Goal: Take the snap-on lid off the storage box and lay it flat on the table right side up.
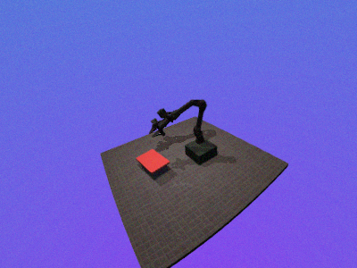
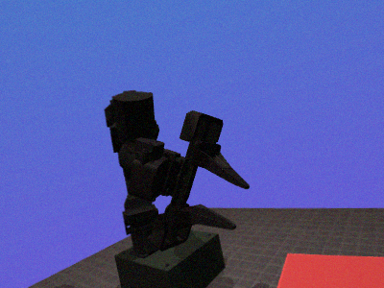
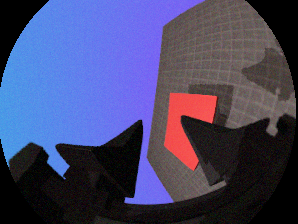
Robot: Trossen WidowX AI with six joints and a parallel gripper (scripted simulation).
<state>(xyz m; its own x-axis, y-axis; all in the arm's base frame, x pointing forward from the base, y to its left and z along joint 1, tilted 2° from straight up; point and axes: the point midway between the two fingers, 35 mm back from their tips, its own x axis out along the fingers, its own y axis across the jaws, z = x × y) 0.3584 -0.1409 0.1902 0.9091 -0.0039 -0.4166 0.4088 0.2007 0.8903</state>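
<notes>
The red lid lies 70 mm ahead of my gripper tip, 90 mm to the left of it and 170 mm below it. The rest, counted from my gripper tip: storage box 70 mm ahead, 90 mm to the left, 220 mm below.
</notes>
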